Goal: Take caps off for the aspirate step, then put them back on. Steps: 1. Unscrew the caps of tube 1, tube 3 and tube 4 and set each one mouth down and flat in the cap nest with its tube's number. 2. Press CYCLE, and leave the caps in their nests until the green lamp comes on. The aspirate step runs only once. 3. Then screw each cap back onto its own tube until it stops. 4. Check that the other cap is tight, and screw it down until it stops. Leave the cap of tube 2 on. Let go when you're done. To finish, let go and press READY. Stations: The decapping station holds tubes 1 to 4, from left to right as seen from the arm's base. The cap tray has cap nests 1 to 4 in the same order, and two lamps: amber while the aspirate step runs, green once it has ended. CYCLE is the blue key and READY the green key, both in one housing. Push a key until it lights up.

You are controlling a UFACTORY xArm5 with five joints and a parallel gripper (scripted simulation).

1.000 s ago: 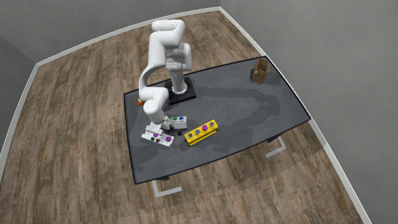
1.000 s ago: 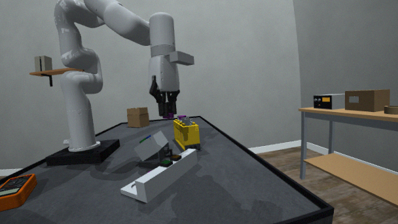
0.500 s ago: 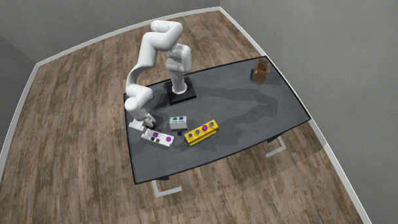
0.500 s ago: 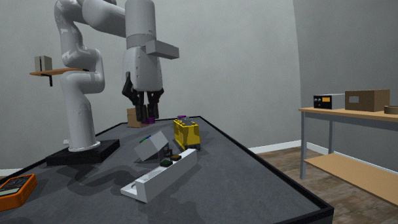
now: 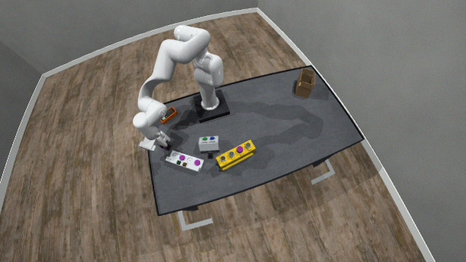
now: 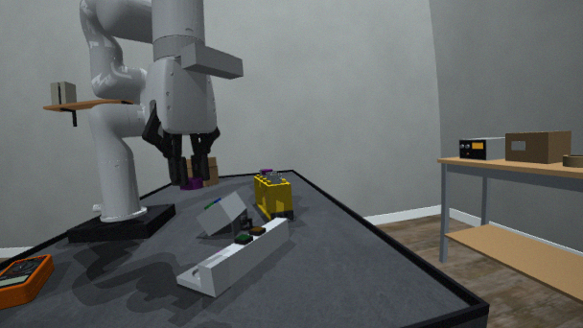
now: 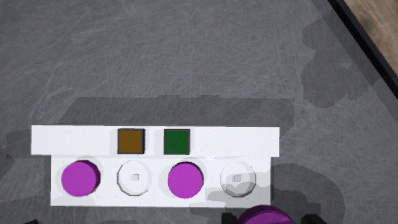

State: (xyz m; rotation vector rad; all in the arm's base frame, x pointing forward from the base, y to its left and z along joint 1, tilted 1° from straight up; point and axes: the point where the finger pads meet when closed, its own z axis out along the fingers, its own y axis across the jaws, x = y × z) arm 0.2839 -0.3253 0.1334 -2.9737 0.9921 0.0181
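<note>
My hand is 2 cm past the green key, 22 cm to the right of it and 11 cm above it. From my hand the other things lie so: orange multimeter: 32 cm behind, 1 cm to the left, 16 cm below; then blue key: 26 cm to the left, 11 cm below; then grey key housing: 1 cm ahead, 24 cm to the left, 12 cm below.
</note>
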